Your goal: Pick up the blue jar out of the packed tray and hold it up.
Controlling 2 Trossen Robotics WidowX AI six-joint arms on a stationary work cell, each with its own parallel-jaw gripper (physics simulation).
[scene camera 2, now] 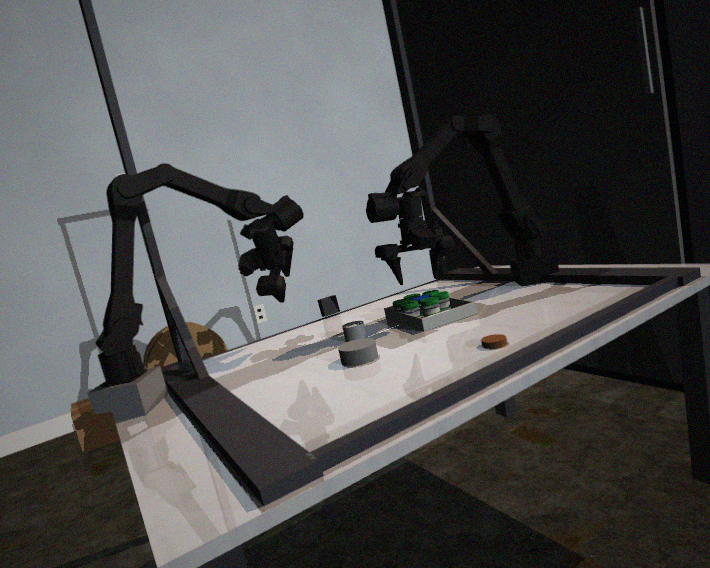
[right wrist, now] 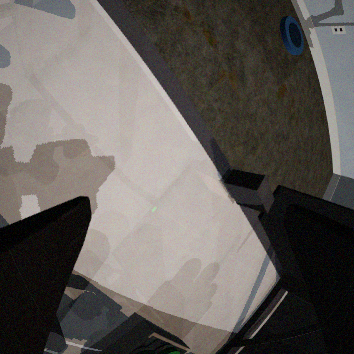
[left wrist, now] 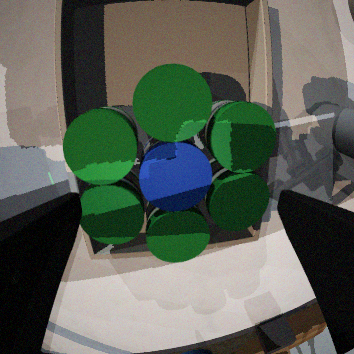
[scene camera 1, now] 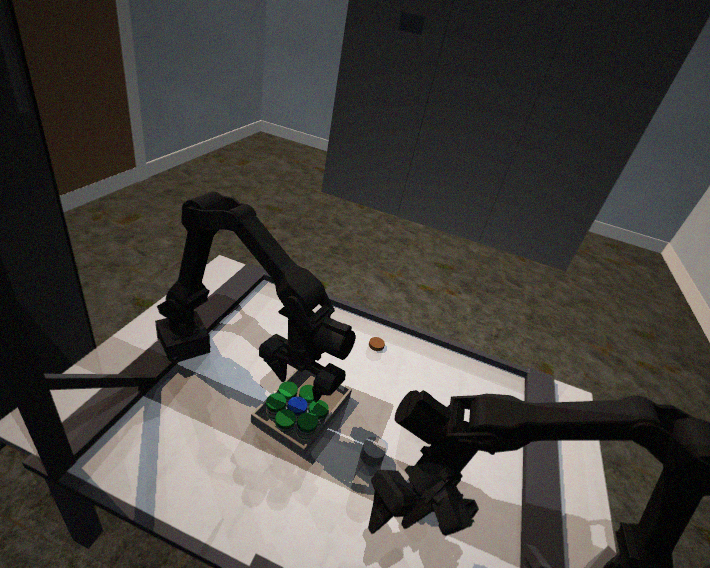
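Pixels of known places: left gripper, fingertip midpoint: (scene camera 2: 418,281) (left wrist: 182,202) (scene camera 1: 300,390); right gripper, fingertip midpoint: (scene camera 2: 285,288) (right wrist: 191,211) (scene camera 1: 387,528); left arm's base, origin of the base link: (scene camera 2: 532,257) (scene camera 1: 182,327); right arm's base, origin of the base link: (scene camera 2: 125,378).
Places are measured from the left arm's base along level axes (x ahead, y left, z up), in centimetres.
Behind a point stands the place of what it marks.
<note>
The blue jar (scene camera 1: 297,405) {x 32.0, y 15.0, z -1.5 cm} (scene camera 2: 421,297) {x 31.5, y 15.6, z -1.5 cm} (left wrist: 175,175) {x 31.7, y 15.3, z -1.5 cm} stands amid a ring of several green-lidded jars in the tray (scene camera 1: 275,428) {x 34.1, y 8.7, z -3.2 cm} (scene camera 2: 450,317) {x 26.3, y 26.8, z -4.8 cm} (left wrist: 257,50) {x 34.2, y 25.2, z -4.2 cm}. Green lids surround it closely on all sides in the left wrist view. My left gripper (scene camera 1: 300,387) {x 31.4, y 15.5, z 2.4 cm} (scene camera 2: 419,280) {x 31.4, y 15.5, z 2.4 cm} (left wrist: 182,202) {x 31.4, y 15.5, z 2.4 cm} is open and empty, pointing down above the tray, with its fingertips apart on either side of the jar cluster in the left wrist view. My right gripper (scene camera 1: 409,527) (scene camera 2: 284,288) {x 64.8, y 12.6, z 6.9 cm} (right wrist: 191,211) {x 64.8, y 12.6, z 6.9 cm} is open and empty above the table, away from the tray. The blue jar's body is hidden below its lid.
A grey cylinder (scene camera 1: 373,450) {x 48.7, y 24.2, z -2.5 cm} (scene camera 2: 354,330) {x 47.8, y 27.5, z -3.4 cm} (left wrist: 345,131) {x 45.8, y 24.2, z -4.1 cm} stands beside the tray. A wider grey cylinder (scene camera 2: 358,353) {x 45.9, y 44.2, z -3.8 cm} stands near it. An orange-brown disc (scene camera 1: 376,343) {x 21.2, y 46.3, z -4.8 cm} (scene camera 2: 494,341) {x 21.2, y 48.6, z -4.8 cm} lies near the table's edge. One end of the tray holds no jars. Dark frame rails border the table.
</note>
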